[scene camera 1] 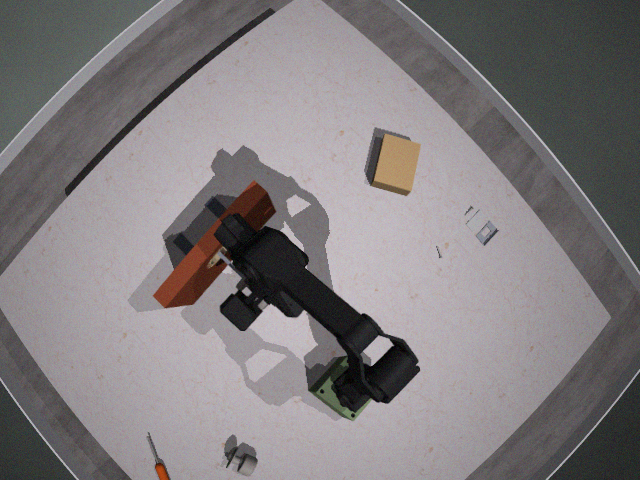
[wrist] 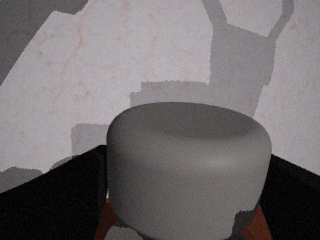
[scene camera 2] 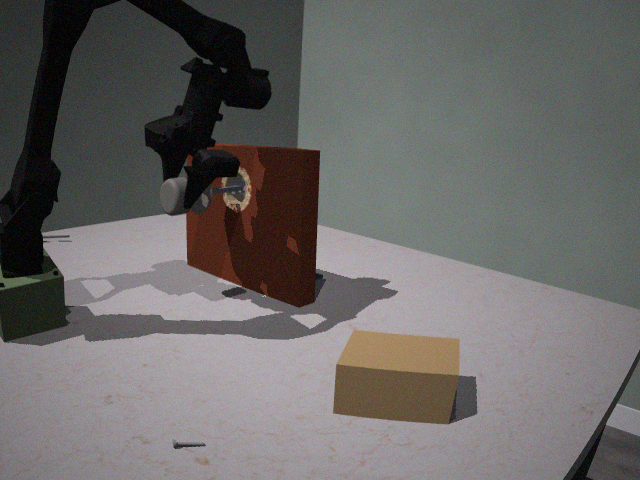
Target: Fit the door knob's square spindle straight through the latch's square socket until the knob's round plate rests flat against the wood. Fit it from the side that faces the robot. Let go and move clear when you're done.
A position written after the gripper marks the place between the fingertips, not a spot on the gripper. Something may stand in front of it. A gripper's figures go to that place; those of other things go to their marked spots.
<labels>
The gripper [scene camera 1: 262,295] is 0.95 m from the lens. A tan box [scene camera 1: 395,171] is 1.09 m from the lens. A red-brown wooden door panel [scene camera 1: 201,266]: 0.90 m from the lens. The marked spots on the red-brown wooden door panel and the tan box are 0.49 m apart.
</labels>
